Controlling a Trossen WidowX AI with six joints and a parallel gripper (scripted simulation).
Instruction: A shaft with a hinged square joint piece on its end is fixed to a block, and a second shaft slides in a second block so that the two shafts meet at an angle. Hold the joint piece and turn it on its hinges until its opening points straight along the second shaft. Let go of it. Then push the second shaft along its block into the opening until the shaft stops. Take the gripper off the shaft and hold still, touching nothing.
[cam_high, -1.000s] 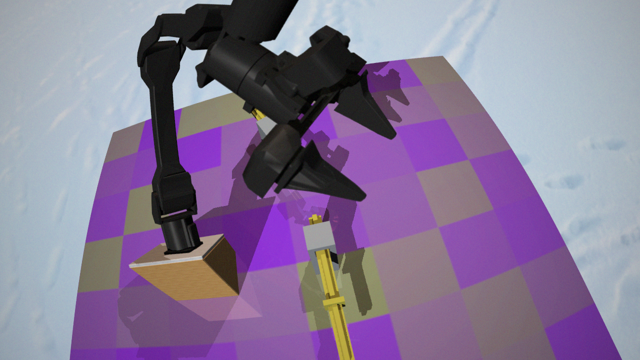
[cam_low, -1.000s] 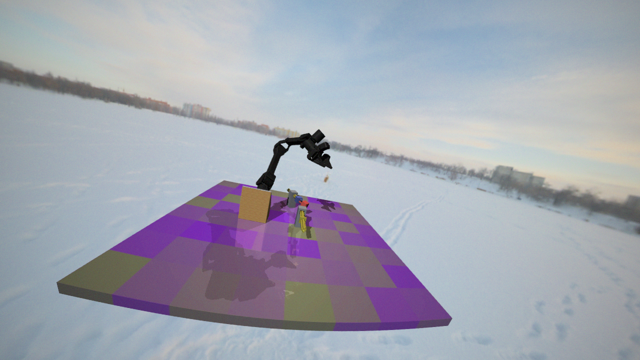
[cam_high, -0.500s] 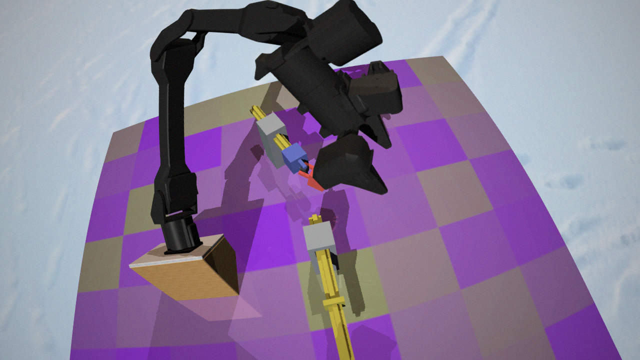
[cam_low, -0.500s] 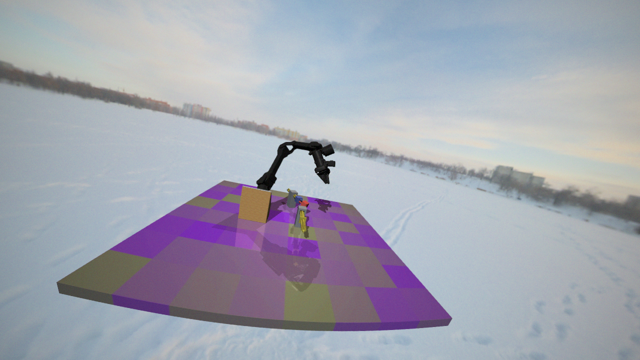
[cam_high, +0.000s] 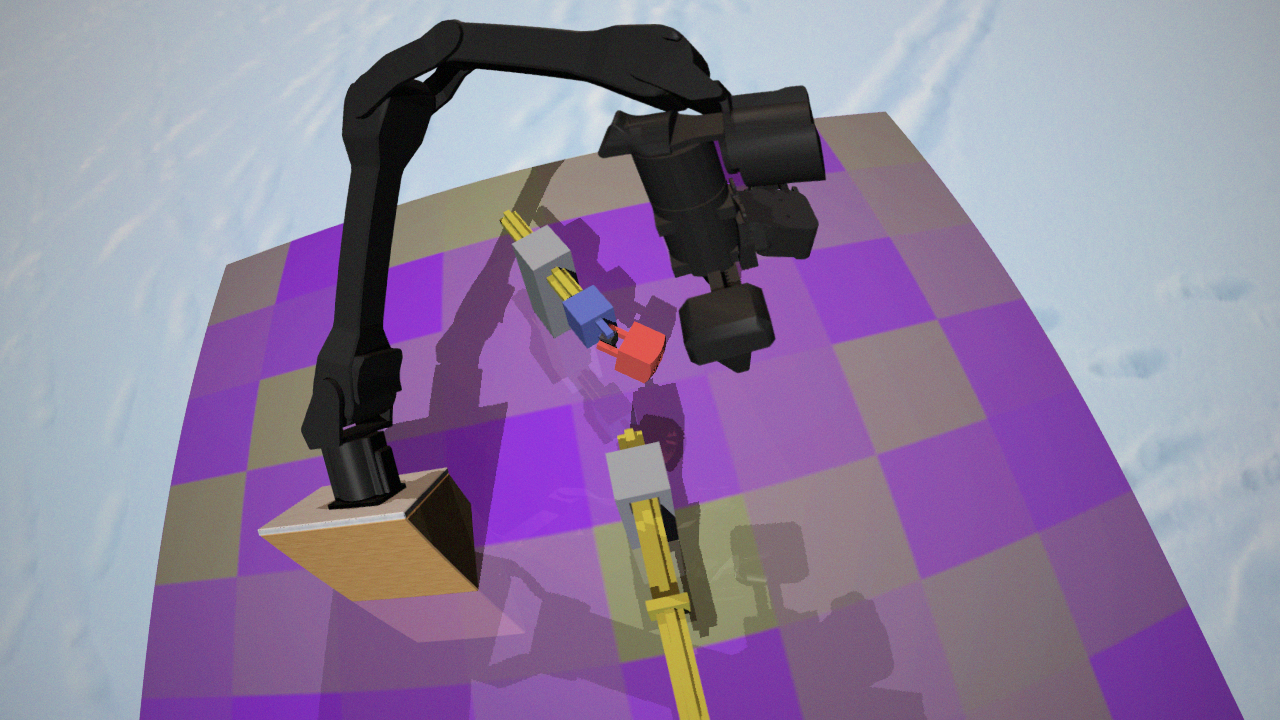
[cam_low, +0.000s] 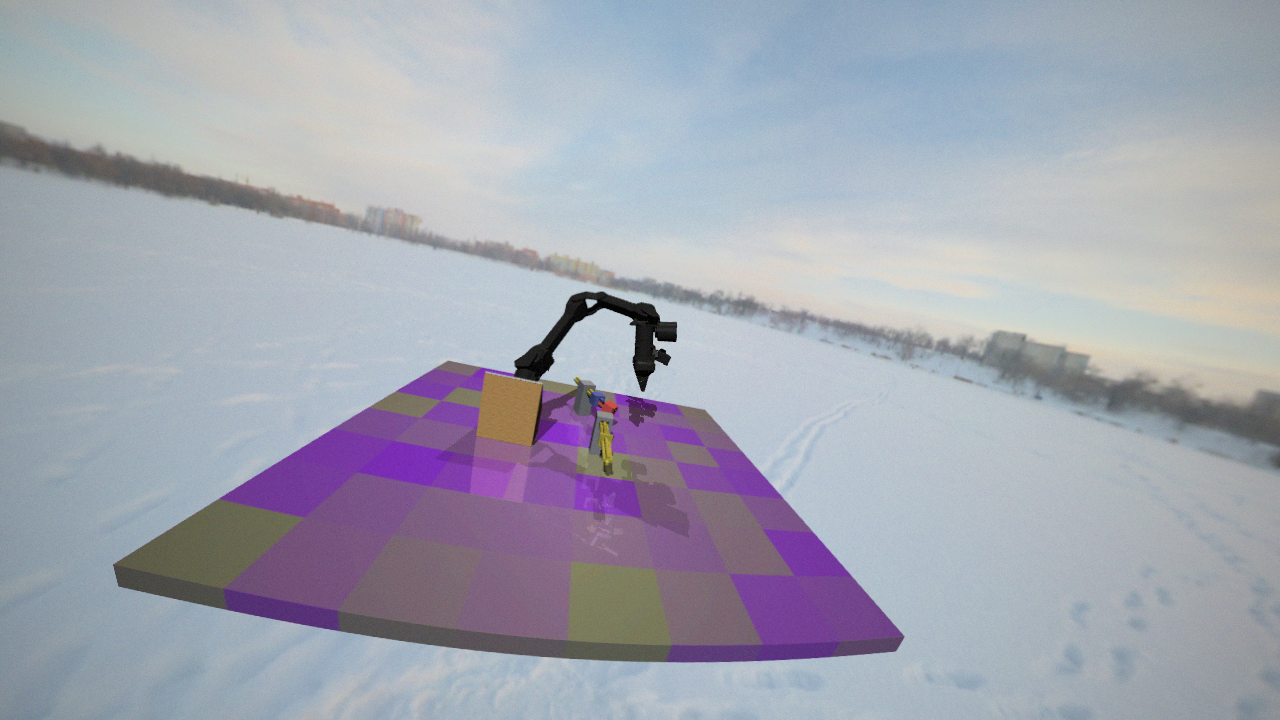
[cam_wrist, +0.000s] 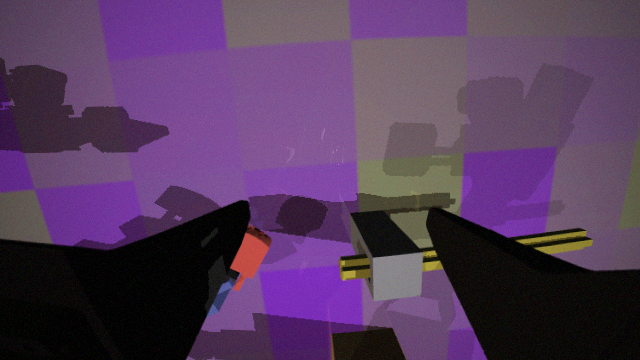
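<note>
Right now my gripper tip is 90 mm past the red square joint piece, 80 mm to the right of it and 120 mm above it.
</note>
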